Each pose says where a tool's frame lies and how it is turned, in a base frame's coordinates. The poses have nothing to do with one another.
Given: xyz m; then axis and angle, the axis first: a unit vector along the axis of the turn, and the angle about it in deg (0 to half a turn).
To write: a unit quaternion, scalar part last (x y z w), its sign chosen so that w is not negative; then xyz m. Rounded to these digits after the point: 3 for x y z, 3 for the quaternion.
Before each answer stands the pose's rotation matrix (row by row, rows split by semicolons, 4 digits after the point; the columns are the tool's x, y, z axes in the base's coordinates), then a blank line. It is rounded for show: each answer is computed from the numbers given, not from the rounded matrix.
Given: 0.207 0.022 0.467 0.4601 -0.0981 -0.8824 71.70
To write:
0.4592 0.8068 -0.3717; -0.8688 0.3206 -0.3775; -0.1854 0.4962 0.8482

0.269 -0.057 -0.517 0.811 0.207 0.022 0.467
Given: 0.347 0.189 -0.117 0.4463 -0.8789 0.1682 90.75
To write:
0.1887 -0.5656 -0.8028; -0.2292 0.7695 -0.5961; 0.9549 0.2965 0.0156

0.318 -0.626 0.120 0.702 0.347 0.189 -0.117
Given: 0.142 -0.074 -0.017 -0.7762 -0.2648 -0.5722 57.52
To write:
0.8159 0.5779 -0.0177; -0.3875 0.5695 0.7249; 0.4290 -0.5846 0.6886

-0.373 -0.127 -0.275 0.877 0.142 -0.074 -0.017
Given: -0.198 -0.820 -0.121 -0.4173 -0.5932 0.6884 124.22
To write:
-0.2903 -0.1825 -0.9394; 0.9560 -0.0126 -0.2930; 0.0417 -0.9831 0.1781

-0.369 -0.524 0.608 0.468 -0.198 -0.820 -0.121
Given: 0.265 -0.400 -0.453 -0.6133 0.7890 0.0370 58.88
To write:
0.6986 -0.2655 0.6645; -0.2021 0.8176 0.5391; -0.6864 -0.5109 0.5175

-0.301 0.388 0.018 0.871 0.265 -0.400 -0.453
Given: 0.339 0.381 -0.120 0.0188 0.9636 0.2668 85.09
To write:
0.0859 -0.2492 0.9646; 0.2824 0.9346 0.2163; -0.9554 0.2538 0.1507

0.013 0.652 0.180 0.737 0.339 0.381 -0.120
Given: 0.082 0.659 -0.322 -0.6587 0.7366 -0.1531 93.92
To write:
0.3952 -0.3657 0.8427; -0.6712 0.5114 0.5367; -0.6272 -0.7777 -0.0433

-0.481 0.538 -0.112 0.683 0.082 0.659 -0.322
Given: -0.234 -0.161 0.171 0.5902 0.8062 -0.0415 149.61
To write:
-0.2138 0.9072 0.3622; 0.8653 0.3480 -0.3609; -0.4535 0.2363 -0.8594

0.570 0.778 -0.040 0.262 -0.234 -0.161 0.171
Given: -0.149 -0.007 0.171 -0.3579 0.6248 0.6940 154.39
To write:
-0.6582 -0.7252 -0.2023; -0.1253 -0.1594 0.9792; -0.7424 0.6698 0.0141

-0.349 0.609 0.677 0.222 -0.149 -0.007 0.171
